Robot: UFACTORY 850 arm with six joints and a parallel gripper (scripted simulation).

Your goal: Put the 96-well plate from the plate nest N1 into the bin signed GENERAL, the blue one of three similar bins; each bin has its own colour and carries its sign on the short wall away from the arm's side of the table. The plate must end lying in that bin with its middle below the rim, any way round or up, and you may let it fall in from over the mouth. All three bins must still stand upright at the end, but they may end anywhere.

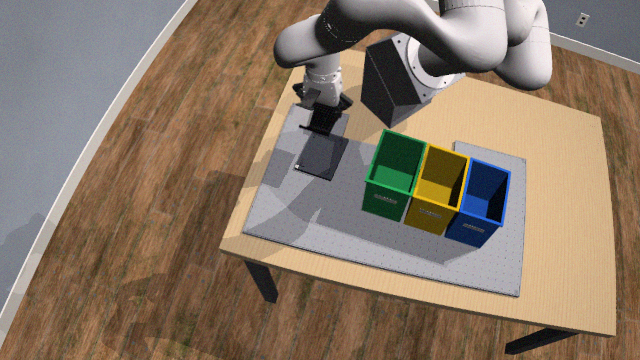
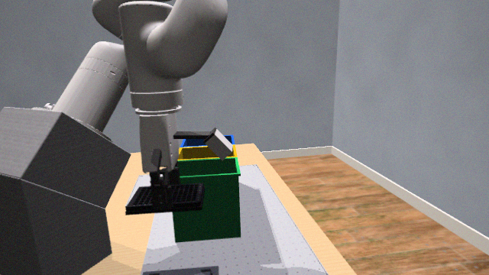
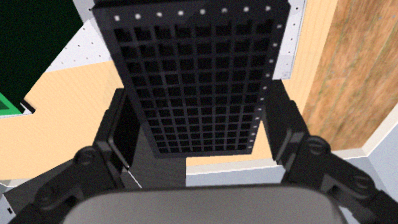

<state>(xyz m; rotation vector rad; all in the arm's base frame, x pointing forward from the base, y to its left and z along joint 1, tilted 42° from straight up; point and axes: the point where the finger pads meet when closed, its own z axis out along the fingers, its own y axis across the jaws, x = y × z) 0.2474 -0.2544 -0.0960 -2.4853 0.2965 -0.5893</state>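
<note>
Now: the blue bin 90 mm ahead of my hand, 490 mm to the left of it and 130 mm below it. Also, from my hand: black 96-well plate: 10 mm below; then dark plate nest: 220 mm below; then green bin: 70 mm ahead, 230 mm to the left, 130 mm below.
</note>
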